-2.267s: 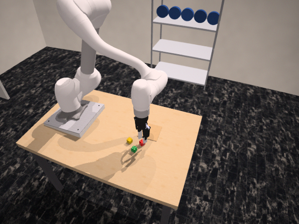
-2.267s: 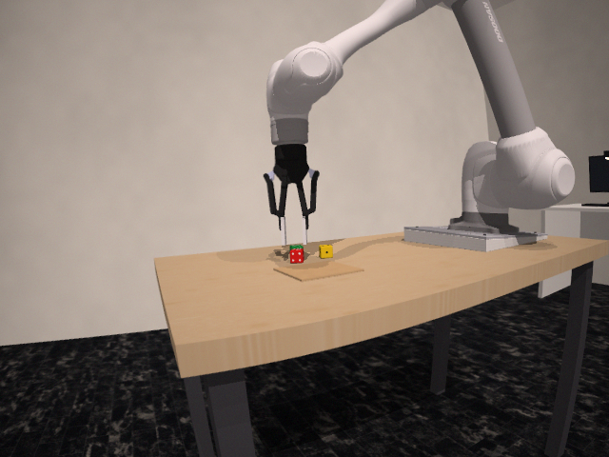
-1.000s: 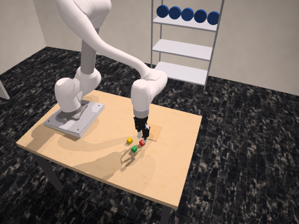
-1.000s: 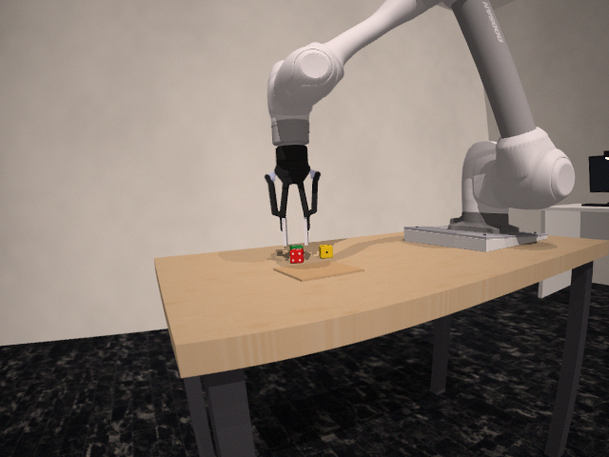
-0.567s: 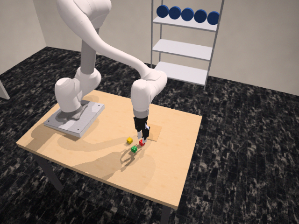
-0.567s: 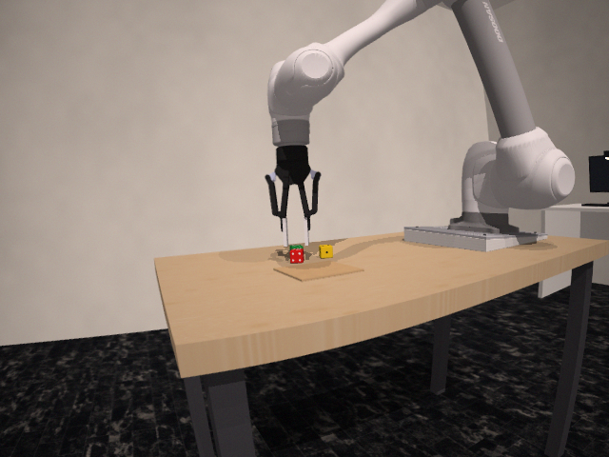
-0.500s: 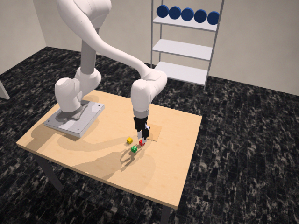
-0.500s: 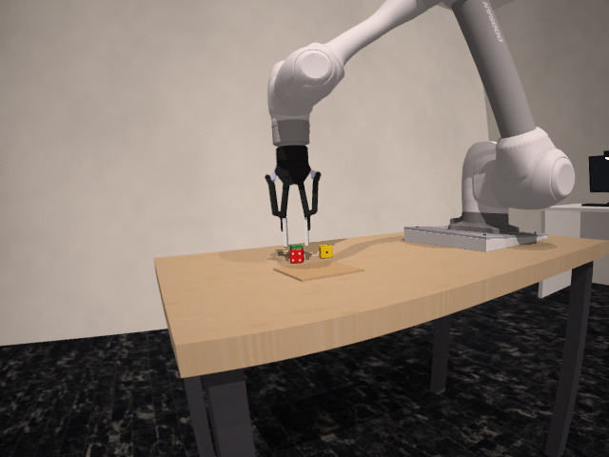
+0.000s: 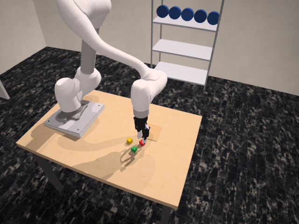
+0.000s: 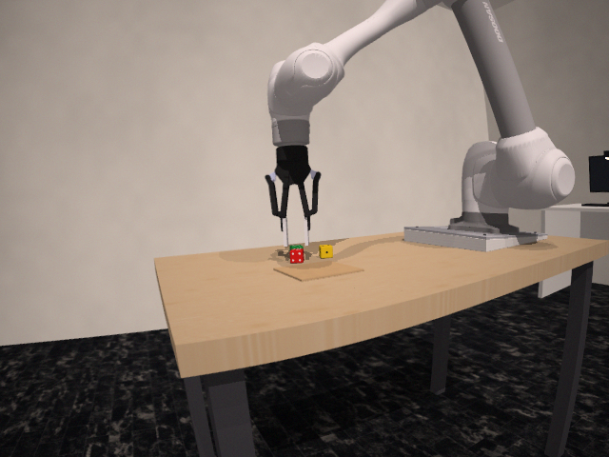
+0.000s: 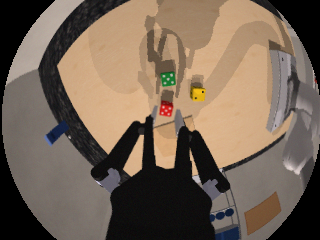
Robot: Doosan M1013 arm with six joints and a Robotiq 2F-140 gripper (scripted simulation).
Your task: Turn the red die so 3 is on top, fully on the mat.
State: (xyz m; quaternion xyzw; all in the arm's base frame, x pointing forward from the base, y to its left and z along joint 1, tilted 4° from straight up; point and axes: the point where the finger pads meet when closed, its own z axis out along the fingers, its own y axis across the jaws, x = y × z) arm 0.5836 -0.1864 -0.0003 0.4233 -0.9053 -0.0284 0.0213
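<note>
Right now the red die is 6 cm below my hand. Round my hand: mat: 12 cm to the left, 7 cm below, 3 cm ahead; green die: 6 cm to the right, 6 cm below, 4 cm behind; yellow die: 8 cm behind, 6 cm below.
</note>
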